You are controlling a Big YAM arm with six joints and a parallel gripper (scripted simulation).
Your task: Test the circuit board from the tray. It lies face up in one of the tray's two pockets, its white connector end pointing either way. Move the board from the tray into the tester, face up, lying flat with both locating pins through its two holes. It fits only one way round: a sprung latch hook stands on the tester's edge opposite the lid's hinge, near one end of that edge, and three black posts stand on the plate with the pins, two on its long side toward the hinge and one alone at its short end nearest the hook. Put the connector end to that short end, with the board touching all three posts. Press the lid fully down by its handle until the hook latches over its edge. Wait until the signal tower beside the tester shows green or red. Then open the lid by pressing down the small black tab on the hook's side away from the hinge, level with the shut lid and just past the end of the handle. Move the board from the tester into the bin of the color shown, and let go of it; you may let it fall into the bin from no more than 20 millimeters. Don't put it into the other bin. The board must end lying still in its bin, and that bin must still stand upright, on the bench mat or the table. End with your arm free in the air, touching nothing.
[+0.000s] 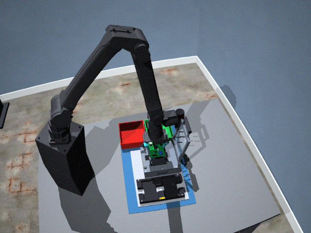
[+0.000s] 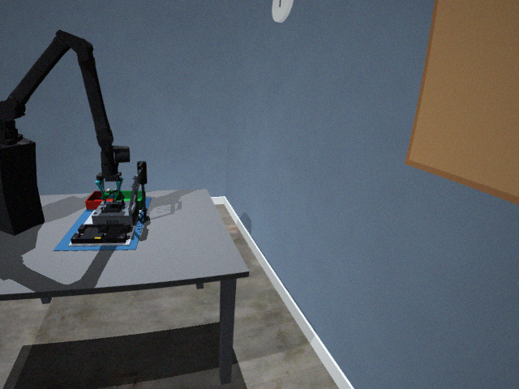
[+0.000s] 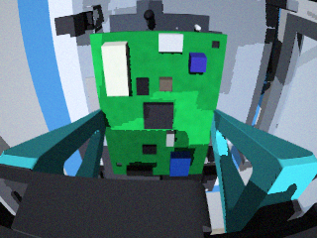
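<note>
The black latch hook lies 6 cm behind my hand, 6 cm to the left of it and 5 cm below it. Also, from my hand: green circuit board: right at my hand; then clear lid: 12 cm ahead, 1 cm to the right, 5 cm above; then green bin: 6 cm ahead, 20 cm to the left, 12 cm below.
</note>
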